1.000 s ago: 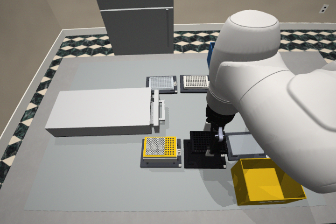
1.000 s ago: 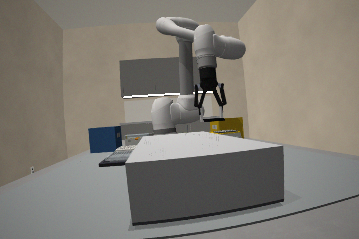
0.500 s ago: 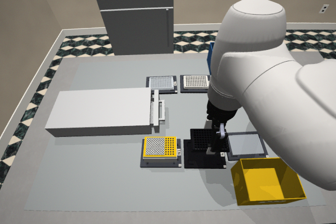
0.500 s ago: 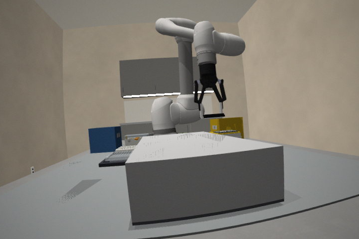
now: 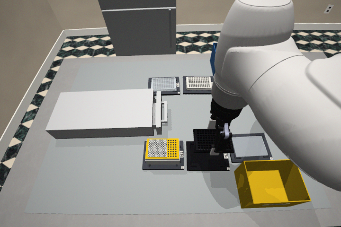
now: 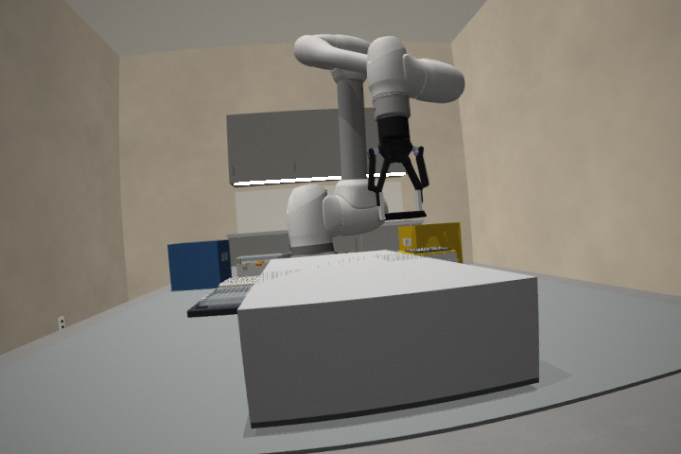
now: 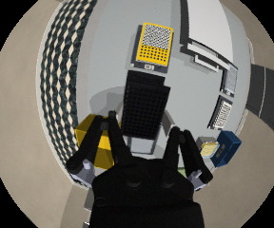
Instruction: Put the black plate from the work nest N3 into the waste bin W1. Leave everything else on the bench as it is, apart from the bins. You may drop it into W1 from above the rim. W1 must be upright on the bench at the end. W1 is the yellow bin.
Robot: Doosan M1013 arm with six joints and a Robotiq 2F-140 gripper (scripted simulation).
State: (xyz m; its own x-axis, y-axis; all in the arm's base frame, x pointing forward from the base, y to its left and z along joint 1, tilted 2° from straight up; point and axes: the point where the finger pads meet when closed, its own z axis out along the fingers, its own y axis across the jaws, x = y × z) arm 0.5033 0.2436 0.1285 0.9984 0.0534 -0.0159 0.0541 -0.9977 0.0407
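The yellow bin W1 lies 20 cm behind my hand, 11 cm to the left of it and 13 cm below it. Round my hand: yellow-framed tip rack: 17 cm ahead, 11 cm below; black nest N3: 16 cm below; black plate: 2 cm below.
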